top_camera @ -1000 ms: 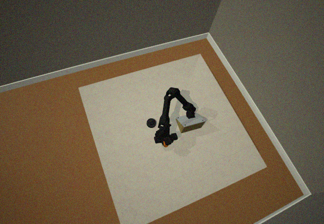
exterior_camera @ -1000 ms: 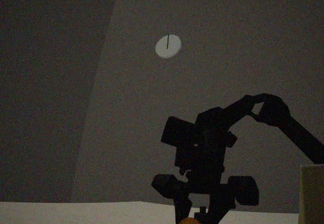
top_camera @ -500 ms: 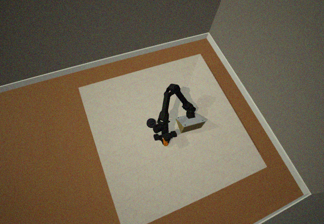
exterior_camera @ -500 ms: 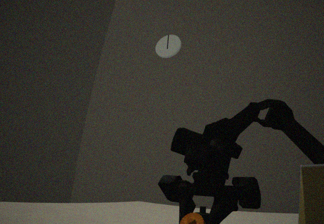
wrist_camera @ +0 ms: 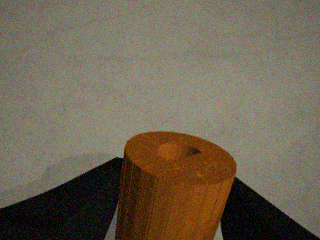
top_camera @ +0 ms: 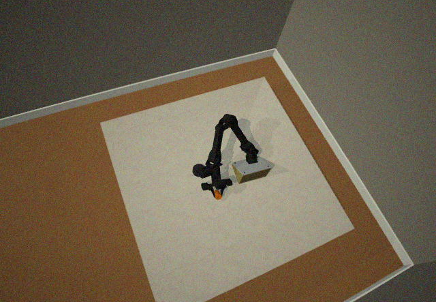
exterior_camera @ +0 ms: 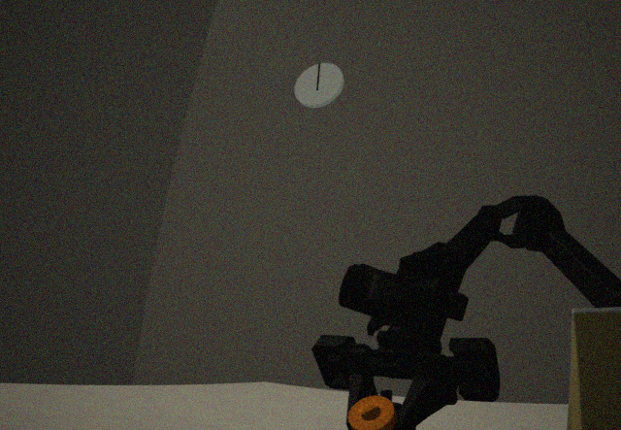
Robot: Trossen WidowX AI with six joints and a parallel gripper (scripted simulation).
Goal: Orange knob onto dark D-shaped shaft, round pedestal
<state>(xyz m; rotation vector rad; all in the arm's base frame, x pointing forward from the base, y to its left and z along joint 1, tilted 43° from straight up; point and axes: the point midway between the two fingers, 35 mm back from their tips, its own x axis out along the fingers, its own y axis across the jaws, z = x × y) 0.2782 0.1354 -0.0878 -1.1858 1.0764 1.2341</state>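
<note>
Right now my gripper tip is 7 cm short of the round dark pedestal, 21 cm to the left of it and 1 cm above it. Round my gripper tip: orange knob 2 cm to the right, 1 cm below.
</note>
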